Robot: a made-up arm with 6 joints.
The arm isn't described. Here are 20 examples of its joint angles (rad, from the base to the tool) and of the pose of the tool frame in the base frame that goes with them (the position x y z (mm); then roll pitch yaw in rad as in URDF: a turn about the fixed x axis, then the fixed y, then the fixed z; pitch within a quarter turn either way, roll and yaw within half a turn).
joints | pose
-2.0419 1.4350 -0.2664 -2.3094 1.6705 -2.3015 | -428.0 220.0 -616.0 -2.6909 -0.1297 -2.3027
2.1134 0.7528 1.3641 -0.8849 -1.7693 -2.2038 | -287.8 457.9 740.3 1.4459 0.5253 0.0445
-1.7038 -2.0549 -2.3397 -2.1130 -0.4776 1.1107 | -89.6 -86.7 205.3 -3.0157 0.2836 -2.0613
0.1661 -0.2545 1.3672 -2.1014 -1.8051 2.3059 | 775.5 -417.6 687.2 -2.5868 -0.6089 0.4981
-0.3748 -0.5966 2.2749 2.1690 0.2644 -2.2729 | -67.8 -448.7 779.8 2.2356 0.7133 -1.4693
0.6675 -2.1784 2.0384 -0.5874 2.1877 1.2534 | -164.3 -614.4 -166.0 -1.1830 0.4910 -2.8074
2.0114 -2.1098 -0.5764 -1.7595 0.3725 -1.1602 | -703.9 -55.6 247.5 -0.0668 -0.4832 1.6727
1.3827 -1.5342 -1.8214 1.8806 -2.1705 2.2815 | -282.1 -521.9 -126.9 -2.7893 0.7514 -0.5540
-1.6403 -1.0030 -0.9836 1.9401 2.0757 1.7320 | 484.1 -225.7 -262.4 0.0604 0.5403 -1.4258
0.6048 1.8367 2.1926 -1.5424 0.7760 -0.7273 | 163.6 283.2 -88.4 -2.3453 -0.5090 1.8345
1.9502 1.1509 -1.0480 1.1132 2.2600 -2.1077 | -448.3 232.4 219.7 -2.7394 0.5985 -1.8378
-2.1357 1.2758 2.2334 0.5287 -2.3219 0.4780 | -72.2 355.9 177.1 2.4111 -0.3614 1.9589
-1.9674 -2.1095 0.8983 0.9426 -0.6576 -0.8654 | 34.6 -20.0 -151.6 0.9438 -0.1471 -0.6879
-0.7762 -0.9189 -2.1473 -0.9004 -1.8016 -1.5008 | 242.0 249.2 626.3 1.9999 1.1521 0.5465
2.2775 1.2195 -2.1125 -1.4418 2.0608 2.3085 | -66.8 -811.0 311.2 -3.0358 -1.0816 -0.6368
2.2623 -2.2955 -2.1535 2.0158 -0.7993 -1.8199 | 220.9 220.4 -196.0 -2.7866 -1.1724 2.2088
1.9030 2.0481 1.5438 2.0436 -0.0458 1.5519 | 300.3 30.8 533.9 2.9583 -0.3406 0.6416
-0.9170 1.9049 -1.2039 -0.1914 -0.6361 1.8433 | 356.4 -560.7 422.4 2.4242 -1.1507 1.3965
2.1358 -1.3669 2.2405 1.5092 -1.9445 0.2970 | -385.9 -161.9 15.7 -1.9132 0.3180 3.0724
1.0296 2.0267 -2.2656 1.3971 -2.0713 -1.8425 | -174.9 366.1 204.4 2.6415 -0.7550 -2.1327
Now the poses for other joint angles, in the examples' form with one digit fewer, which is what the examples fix.
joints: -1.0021 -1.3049 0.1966 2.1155 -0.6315 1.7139
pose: 627 285 -28 1.570 0.682 0.678
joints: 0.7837 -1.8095 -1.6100 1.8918 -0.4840 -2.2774
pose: -202 489 15 -0.542 0.389 -0.231
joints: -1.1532 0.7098 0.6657 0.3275 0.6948 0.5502
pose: 377 261 -329 -0.953 0.199 0.498
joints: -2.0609 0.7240 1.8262 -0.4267 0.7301 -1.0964
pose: -83 181 -88 0.004 0.537 1.442
